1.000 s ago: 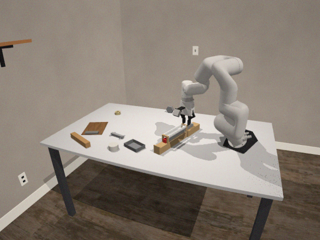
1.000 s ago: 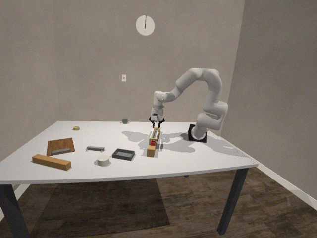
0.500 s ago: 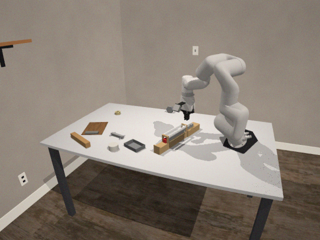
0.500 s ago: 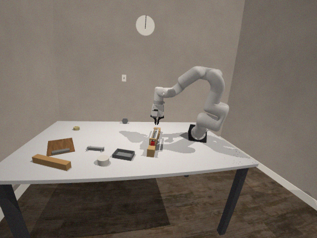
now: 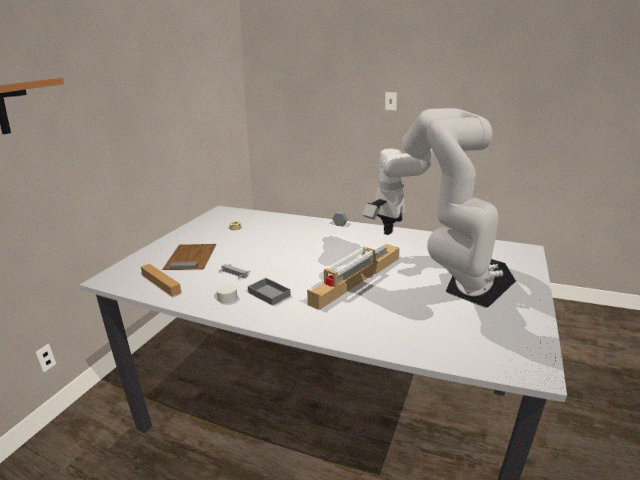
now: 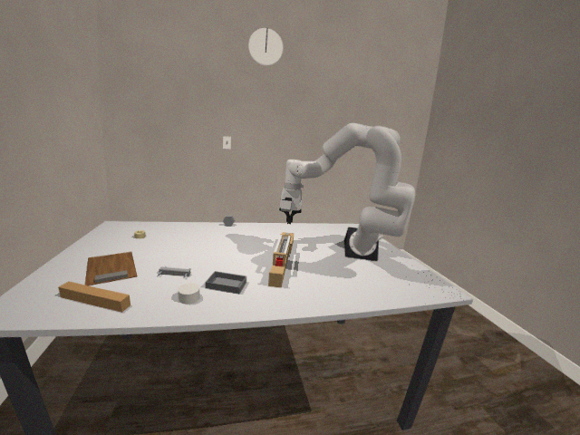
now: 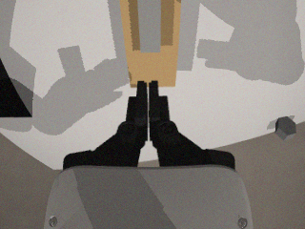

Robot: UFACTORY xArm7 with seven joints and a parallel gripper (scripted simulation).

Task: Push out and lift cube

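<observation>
Right now my hand is 32 cm to the right of the red cube, 9 cm short of it and 7 cm above it. Also, from my hand: hexagonal object: 30 cm ahead, 28 cm to the right, 10 cm below; then dark tray: 38 cm to the left, 28 cm ahead, 12 cm below; then wooden channel: 21 cm to the left, 7 cm below, 7 cm ahead.
</observation>
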